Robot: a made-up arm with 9 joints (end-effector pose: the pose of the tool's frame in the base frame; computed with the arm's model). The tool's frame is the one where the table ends. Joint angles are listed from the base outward.
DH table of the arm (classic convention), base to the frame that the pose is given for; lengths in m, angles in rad. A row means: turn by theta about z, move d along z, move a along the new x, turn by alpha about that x. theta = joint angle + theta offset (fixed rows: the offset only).
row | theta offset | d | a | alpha
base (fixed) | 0 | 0 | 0 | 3.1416
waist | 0 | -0.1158 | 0.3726 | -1.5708
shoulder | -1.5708 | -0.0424 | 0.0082 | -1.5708
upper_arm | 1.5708 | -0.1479 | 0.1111 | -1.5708
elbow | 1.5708 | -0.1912 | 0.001 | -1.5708
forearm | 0 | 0.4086 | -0.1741 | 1.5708
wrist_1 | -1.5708 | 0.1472 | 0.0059 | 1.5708
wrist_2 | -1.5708 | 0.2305 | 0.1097 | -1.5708
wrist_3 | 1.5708 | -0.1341 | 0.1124 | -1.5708
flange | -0.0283 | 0 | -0.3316 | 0
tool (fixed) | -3.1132 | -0.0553 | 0 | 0
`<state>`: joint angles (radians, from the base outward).
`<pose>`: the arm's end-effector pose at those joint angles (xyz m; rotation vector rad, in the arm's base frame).
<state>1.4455 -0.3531 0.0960 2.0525 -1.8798 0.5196 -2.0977 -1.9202 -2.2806</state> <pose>0.8093 0.0956 -0.7120 0.9205 0.6432 0.4484</pose>
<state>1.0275 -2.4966 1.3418 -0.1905 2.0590 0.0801 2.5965 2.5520 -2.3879</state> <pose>0.0256 -0.8156 0.2335 0.1651 1.8120 -1.3684</pose>
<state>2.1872 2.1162 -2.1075 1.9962 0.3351 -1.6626 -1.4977 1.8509 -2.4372</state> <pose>-0.3675 -0.6915 0.8472 -0.5609 -0.2926 -1.5481</pose>
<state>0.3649 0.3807 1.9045 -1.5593 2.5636 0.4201 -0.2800 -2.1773 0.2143</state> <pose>-0.2787 0.1990 0.4421 -2.4721 -1.5495 -0.1428</pose>
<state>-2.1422 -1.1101 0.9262 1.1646 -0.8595 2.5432 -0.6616 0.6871 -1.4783</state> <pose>-0.8010 0.2793 0.2283 -1.0565 -1.4579 -2.2555</pose>
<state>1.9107 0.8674 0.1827 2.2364 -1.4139 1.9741 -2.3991 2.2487 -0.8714</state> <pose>0.6629 -0.4530 0.0319 -2.4627 -0.1155 -0.0965</pose>
